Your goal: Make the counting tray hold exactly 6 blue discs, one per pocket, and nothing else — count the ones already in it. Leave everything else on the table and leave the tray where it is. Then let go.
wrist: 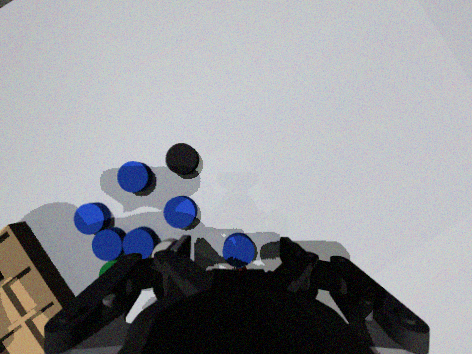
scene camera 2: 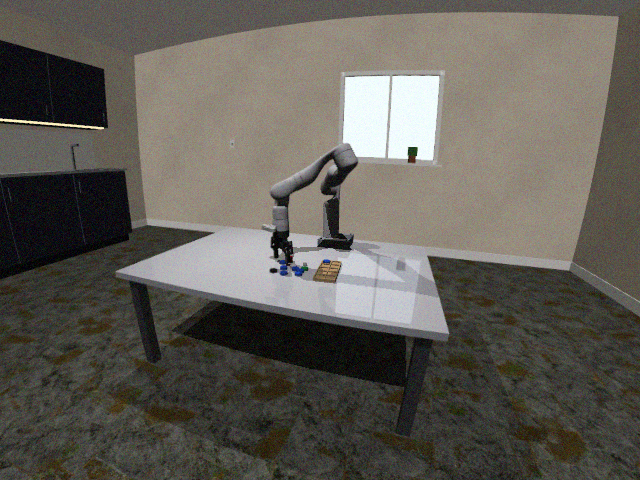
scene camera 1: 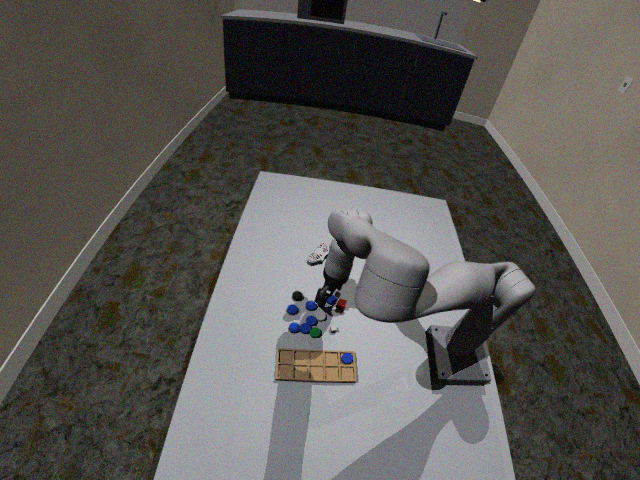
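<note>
The wooden counting tray [scene camera 1: 316, 381] [scene camera 2: 324, 281] [wrist: 47, 266] has two rows of pockets. One blue disc [scene camera 1: 346, 358] [scene camera 2: 326, 261] sits in its back-right corner pocket in scene camera 1. My gripper [scene camera 1: 325, 306] [scene camera 2: 282, 259] [wrist: 235, 245] is open, low over the table behind the tray. A blue disc [wrist: 239, 249] [scene camera 1: 331, 299] lies between the spread fingers, not gripped. More blue discs lie loose: one [wrist: 180, 212] [scene camera 1: 311, 305], another [wrist: 133, 176] [scene camera 1: 292, 309], and a close group of three, including one [wrist: 90, 218] [scene camera 1: 294, 327] at its end.
A black disc [scene camera 1: 297, 296] [scene camera 2: 273, 270] [wrist: 182, 159], a green disc [scene camera 1: 315, 332] [wrist: 107, 269] and a red block [scene camera 1: 341, 304] lie near the blue discs. A white disc [wrist: 163, 248] is partly behind a finger. A small white piece [scene camera 1: 333, 329] and a patterned white object [scene camera 1: 318, 254] also lie on the table.
</note>
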